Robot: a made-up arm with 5 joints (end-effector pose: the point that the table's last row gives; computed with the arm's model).
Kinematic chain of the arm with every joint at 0, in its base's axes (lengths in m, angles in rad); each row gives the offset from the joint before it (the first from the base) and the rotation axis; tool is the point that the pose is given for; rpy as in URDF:
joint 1: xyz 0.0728 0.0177 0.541 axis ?
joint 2: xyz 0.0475 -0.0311 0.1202 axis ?
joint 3: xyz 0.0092 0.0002 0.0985 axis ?
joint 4: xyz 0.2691 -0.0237 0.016 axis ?
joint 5: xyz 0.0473 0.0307 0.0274 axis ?
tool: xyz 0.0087 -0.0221 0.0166 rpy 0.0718 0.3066 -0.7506
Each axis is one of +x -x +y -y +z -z.
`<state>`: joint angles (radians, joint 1 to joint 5).
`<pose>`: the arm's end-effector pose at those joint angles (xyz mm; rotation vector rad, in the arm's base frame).
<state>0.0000 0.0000 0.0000 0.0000 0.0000</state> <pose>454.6 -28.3 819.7 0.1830 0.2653 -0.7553</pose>
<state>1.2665 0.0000 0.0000 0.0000 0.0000</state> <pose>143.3 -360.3 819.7 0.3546 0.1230 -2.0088</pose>
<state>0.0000 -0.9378 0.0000 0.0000 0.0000</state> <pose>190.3 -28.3 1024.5 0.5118 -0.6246 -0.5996</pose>
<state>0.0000 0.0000 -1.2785 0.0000 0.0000</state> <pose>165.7 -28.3 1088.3 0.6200 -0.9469 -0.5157</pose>
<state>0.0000 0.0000 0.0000 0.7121 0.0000</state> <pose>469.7 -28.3 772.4 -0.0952 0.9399 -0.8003</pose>
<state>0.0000 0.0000 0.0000 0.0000 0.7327</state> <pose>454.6 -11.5 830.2 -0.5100 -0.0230 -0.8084</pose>
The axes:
joint 1: -z
joint 2: +y
joint 3: +y
joint 4: +y
joint 5: -x

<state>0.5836 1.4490 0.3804 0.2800 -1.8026</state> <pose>108.7 -47.9 350.7 -1.1718 -1.3701 1.8308</pose>
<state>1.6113 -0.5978 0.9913 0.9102 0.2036</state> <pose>17.9 -295.9 618.1 0.7980 1.6449 -1.8875</pose>
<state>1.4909 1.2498 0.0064 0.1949 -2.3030</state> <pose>71.3 -232.1 377.0 -1.9718 0.1828 1.0368</pose>
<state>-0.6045 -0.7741 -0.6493 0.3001 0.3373</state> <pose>85.0 -21.6 1078.9 0.5635 -0.7705 -0.2118</pose>
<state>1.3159 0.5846 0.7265 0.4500 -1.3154</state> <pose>77.5 -181.1 425.4 -1.7297 -1.1714 1.6385</pose>
